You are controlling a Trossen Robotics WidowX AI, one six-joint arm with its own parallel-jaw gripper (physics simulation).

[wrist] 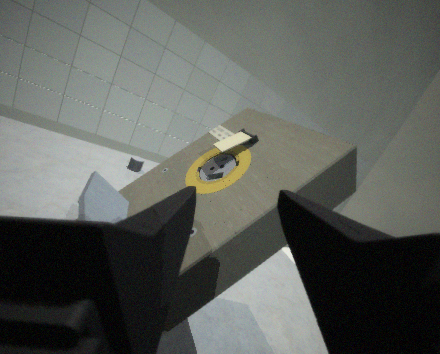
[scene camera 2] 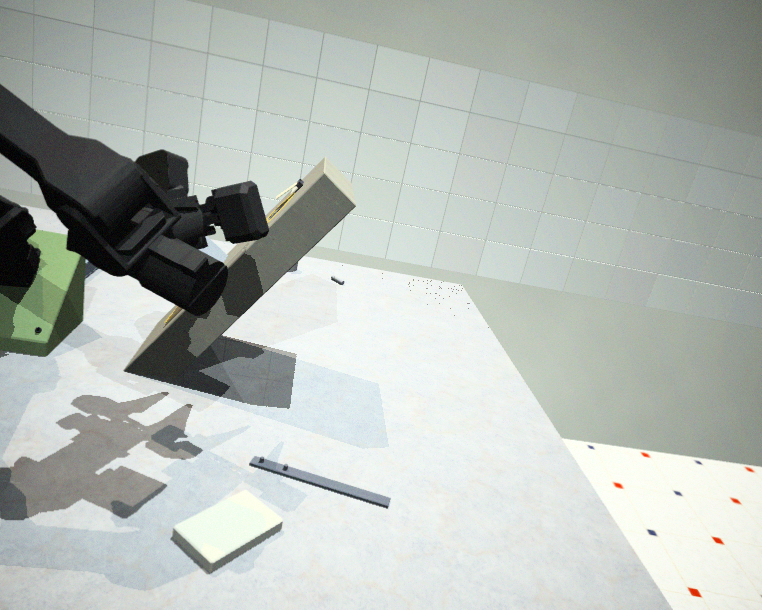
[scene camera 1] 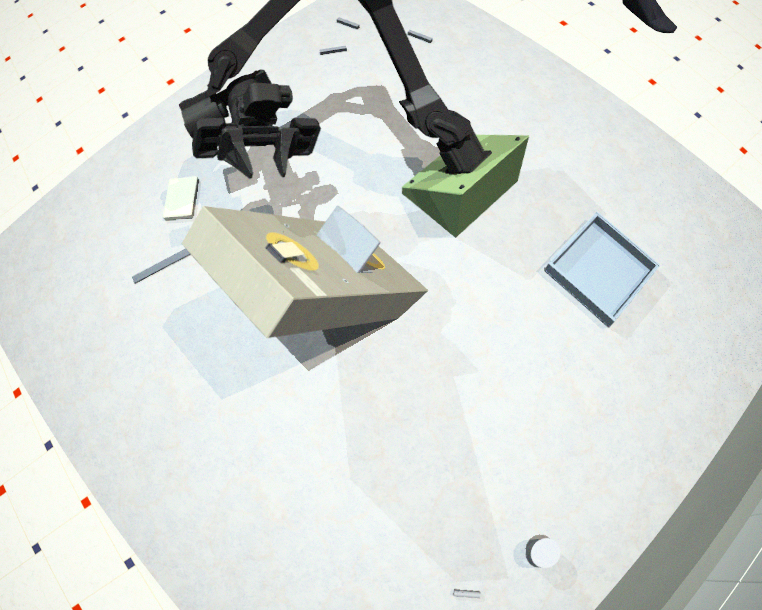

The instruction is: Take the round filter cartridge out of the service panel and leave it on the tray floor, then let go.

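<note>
I can see my gripper (scene camera 1: pixel 267 175), (wrist: pixel 237 196) and (scene camera 2: pixel 232 208). With it in the scene is a blue-grey tray (scene camera 1: pixel 603 269), and I also see a cream pad (scene camera 2: pixel 217 535).
</note>
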